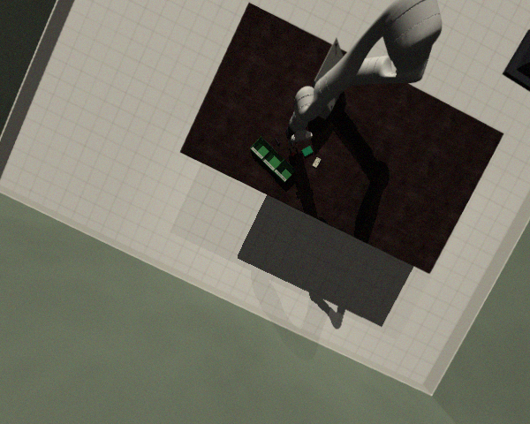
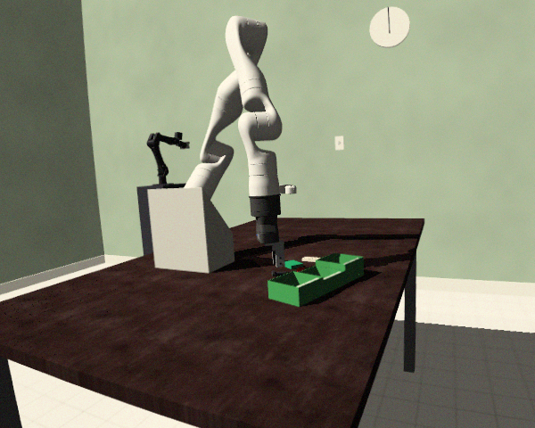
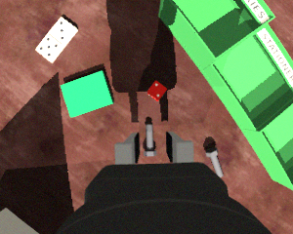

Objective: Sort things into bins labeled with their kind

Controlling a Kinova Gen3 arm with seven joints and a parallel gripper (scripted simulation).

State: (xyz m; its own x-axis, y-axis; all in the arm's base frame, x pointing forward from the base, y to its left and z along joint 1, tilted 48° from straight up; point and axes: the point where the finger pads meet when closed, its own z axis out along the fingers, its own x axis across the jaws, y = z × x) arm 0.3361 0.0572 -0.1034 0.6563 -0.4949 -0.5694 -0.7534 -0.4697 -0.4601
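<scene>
My hand is 5 cm short of the red die, 3 cm to the right of it and 4 cm above it. Also, from my hand: white dotted tile 2 cm ahead, 16 cm to the left, 4 cm below; teal block 1 cm behind, 9 cm to the left, 4 cm below; three-compartment green bin row 13 cm ahead, 5 cm to the right, 2 cm below.
</scene>
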